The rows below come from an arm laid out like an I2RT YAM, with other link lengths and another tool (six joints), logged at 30 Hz.
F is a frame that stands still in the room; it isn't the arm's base.
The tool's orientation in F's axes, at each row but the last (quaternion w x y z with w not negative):
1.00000, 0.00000, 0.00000, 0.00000
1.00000, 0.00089, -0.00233, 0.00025
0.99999, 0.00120, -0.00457, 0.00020
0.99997, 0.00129, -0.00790, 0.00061
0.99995, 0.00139, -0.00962, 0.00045
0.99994, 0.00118, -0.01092, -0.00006
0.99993, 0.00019, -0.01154, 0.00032
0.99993, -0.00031, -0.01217, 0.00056
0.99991, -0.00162, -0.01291, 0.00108
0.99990, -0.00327, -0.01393, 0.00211
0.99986, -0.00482, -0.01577, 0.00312
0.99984, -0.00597, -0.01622, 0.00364
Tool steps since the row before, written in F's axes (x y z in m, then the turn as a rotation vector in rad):
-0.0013, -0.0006, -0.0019, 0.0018, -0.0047, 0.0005
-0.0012, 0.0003, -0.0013, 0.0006, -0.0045, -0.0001
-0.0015, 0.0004, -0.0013, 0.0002, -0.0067, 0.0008
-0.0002, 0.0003, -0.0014, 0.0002, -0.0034, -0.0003
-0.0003, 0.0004, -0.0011, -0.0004, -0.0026, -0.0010
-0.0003, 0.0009, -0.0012, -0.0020, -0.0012, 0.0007
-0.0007, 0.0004, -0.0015, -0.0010, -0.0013, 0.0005
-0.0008, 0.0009, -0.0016, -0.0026, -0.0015, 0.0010
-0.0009, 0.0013, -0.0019, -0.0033, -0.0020, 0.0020
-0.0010, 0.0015, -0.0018, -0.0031, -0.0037, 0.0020
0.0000, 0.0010, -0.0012, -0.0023, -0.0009, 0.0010
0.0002, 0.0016, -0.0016, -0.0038, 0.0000, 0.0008
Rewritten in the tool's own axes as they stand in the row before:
-0.0013, -0.0006, -0.0019, 0.0018, -0.0047, 0.0005
-0.0012, 0.0003, -0.0013, 0.0006, -0.0045, -0.0001
-0.0015, 0.0004, -0.0013, 0.0002, -0.0067, 0.0008
-0.0002, 0.0003, -0.0014, 0.0002, -0.0034, -0.0003
-0.0003, 0.0004, -0.0011, -0.0004, -0.0026, -0.0010
-0.0003, 0.0009, -0.0012, -0.0020, -0.0012, 0.0007
-0.0007, 0.0004, -0.0015, -0.0010, -0.0013, 0.0005
-0.0008, 0.0009, -0.0016, -0.0026, -0.0015, 0.0011
-0.0009, 0.0013, -0.0019, -0.0033, -0.0020, 0.0021
-0.0010, 0.0015, -0.0018, -0.0031, -0.0037, 0.0021
0.0000, 0.0010, -0.0012, -0.0023, -0.0009, 0.0011
0.0002, 0.0016, -0.0016, -0.0038, 0.0000, 0.0009

